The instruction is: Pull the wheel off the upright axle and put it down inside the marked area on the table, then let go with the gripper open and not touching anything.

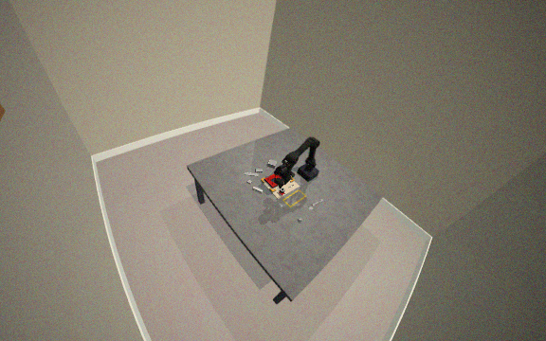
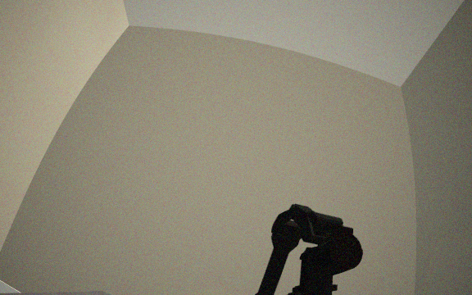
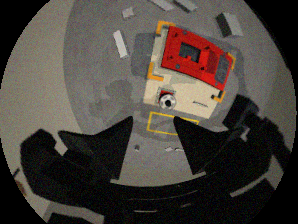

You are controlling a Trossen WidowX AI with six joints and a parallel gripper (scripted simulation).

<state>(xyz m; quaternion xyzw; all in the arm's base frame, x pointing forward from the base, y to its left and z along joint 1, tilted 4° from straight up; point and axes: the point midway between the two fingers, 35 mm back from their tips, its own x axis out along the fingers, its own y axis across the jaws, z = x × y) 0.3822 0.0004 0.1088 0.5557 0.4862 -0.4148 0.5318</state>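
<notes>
Now: gripper tip 30 mm past the grey wheel and 80 mm above it.
</notes>
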